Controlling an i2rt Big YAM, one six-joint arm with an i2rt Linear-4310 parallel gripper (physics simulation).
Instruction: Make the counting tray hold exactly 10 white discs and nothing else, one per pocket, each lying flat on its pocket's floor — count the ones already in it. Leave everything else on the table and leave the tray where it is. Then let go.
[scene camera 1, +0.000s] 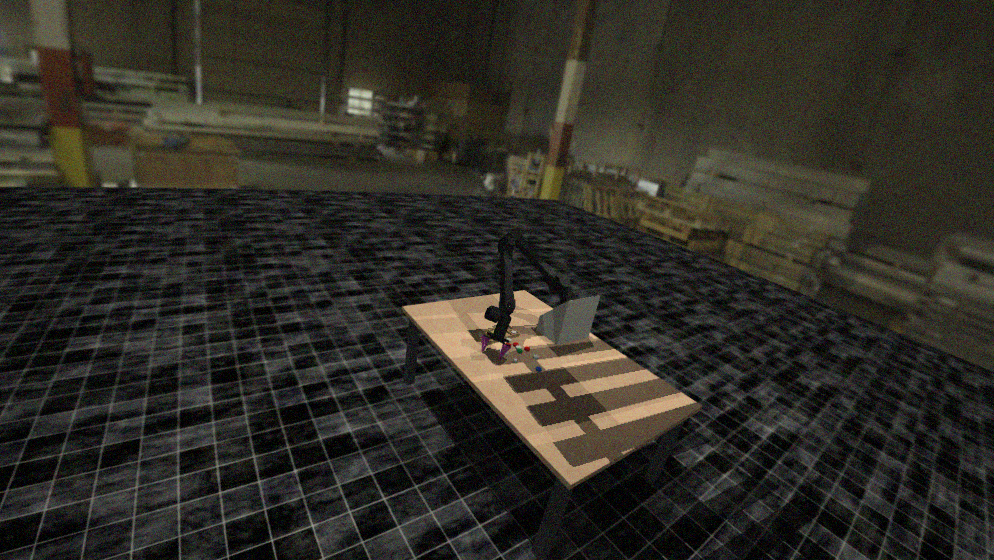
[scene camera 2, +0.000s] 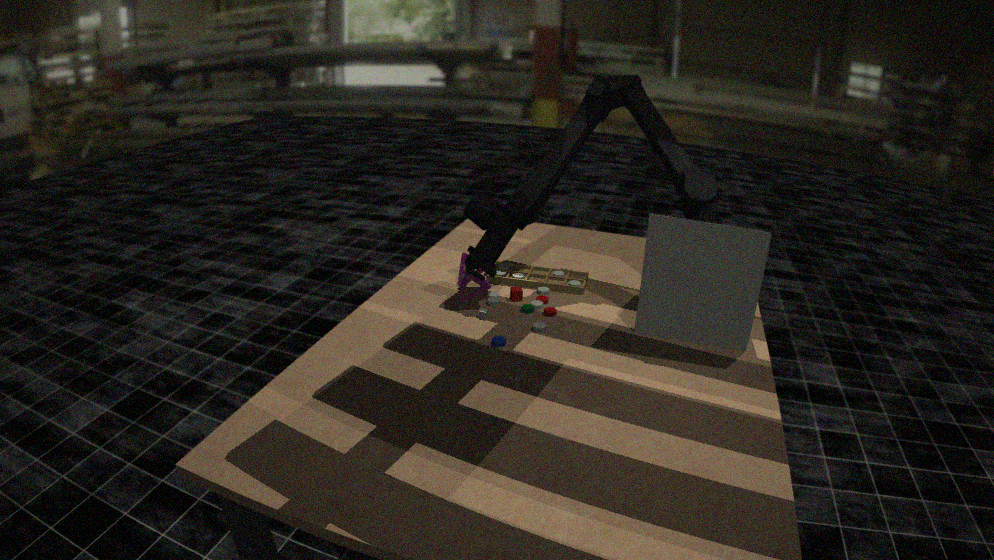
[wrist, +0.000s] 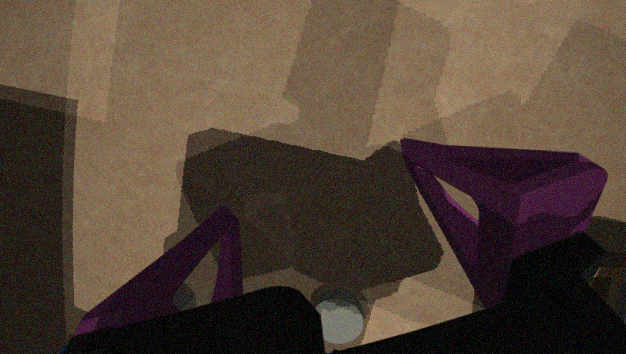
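Observation:
My gripper (scene camera 1: 493, 355) (scene camera 2: 473, 288) (wrist: 312, 183) is open and empty, its purple fingers wide apart above the table beside the tray's left end. In the wrist view, one white disc (wrist: 341, 322) lies low in the middle, partly covered by the gripper body; another pale disc (wrist: 184, 296) shows through the left finger. The counting tray (scene camera 2: 542, 284) holds white discs, among them one disc (scene camera 2: 518, 275) near the left and one disc (scene camera 2: 575, 282) at the right; the arm hides part of it. Loose white discs (scene camera 2: 493, 298) (scene camera 2: 483, 314) (scene camera 2: 543, 290) (scene camera 2: 537, 304) (scene camera 2: 539, 326) lie in front.
A red cube (scene camera 2: 516, 294), red discs (scene camera 2: 541, 299) (scene camera 2: 549, 311), a green disc (scene camera 2: 527, 308) and a blue disc (scene camera 2: 498, 340) (scene camera 1: 538, 368) lie on the table (scene camera 2: 612, 521) before the tray. A tall grey panel (scene camera 1: 570, 321) (scene camera 2: 702, 281) stands at the right.

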